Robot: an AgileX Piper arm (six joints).
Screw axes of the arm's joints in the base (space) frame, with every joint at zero. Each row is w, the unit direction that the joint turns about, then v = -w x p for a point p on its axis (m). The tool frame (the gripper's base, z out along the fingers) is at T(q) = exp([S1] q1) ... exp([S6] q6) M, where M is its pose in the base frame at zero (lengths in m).
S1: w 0 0 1 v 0.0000 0.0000 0.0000
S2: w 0 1 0 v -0.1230 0.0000 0.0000
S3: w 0 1 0 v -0.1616 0.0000 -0.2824
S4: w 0.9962 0 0.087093 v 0.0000 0.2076 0.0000
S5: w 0 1 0 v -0.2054 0.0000 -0.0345
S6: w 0.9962 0 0.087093 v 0.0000 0.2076 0.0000
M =
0.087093 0 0.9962 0.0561
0 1 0 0.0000
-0.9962 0 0.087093 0.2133
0 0 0 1
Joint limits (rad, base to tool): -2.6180..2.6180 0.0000..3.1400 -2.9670..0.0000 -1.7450..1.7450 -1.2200..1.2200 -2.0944..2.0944
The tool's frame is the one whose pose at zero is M.
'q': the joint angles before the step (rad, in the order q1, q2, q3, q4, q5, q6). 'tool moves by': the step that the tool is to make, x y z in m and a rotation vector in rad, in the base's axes. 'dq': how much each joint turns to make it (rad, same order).
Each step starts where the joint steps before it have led.
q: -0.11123, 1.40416, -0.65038, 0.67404, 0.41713, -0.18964
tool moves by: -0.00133, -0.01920, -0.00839, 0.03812, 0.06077, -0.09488
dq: -0.08344, 0.02985, -0.00002, -0.00393, 0.03378, 0.03661
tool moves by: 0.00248, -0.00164, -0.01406, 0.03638, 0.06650, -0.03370
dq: -0.00718, 0.05567, 0.00003, 0.00545, 0.00998, 0.03232
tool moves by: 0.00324, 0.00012, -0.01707, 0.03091, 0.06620, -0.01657
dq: -0.00002, 0.06881, -0.00002, 0.02138, 0.00198, 0.00262
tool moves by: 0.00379, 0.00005, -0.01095, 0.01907, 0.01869, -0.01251
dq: 0.00000, 0.04733, 0.00000, 0.05789, -0.01695, -0.04297
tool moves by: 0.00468, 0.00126, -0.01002, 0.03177, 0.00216, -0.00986
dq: 0.00000, 0.04678, -0.00076, 0.11078, -0.01308, -0.09260
